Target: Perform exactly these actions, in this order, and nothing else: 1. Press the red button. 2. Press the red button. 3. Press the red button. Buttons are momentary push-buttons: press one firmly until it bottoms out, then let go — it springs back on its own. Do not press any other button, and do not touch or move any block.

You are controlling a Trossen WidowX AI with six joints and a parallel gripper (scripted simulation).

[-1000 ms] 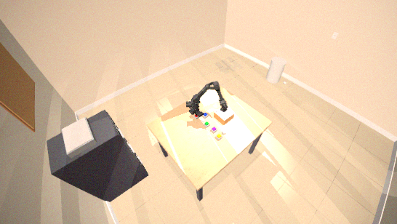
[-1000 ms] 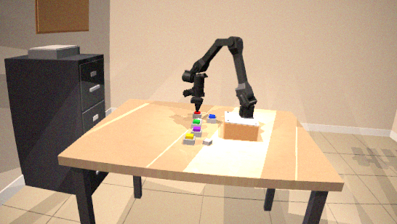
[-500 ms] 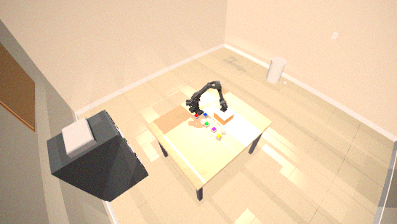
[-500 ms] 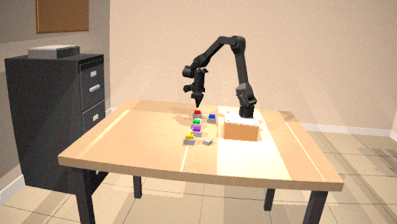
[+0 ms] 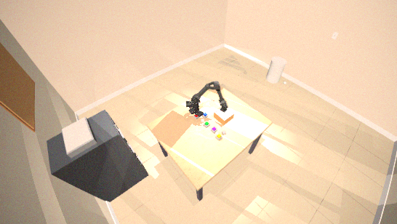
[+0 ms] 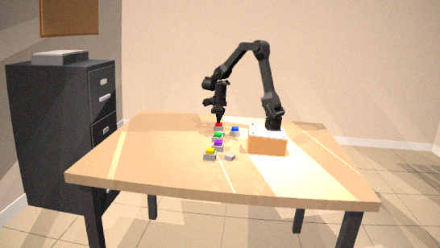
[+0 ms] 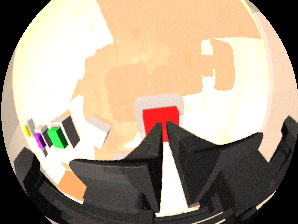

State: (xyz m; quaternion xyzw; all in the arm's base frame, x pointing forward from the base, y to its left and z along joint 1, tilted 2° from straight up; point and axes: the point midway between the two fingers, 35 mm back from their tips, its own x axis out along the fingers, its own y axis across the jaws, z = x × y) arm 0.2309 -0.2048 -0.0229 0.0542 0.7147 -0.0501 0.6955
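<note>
The red button lies 10 mm below my gripper tip. Also, from my gripper tip: green button: 10 mm ahead, 160 mm to the left, 10 mm below; purple button: 10 mm ahead, 270 mm to the left, 10 mm below; blue button: 80 mm behind, 70 mm to the left, 10 mm below.
</note>
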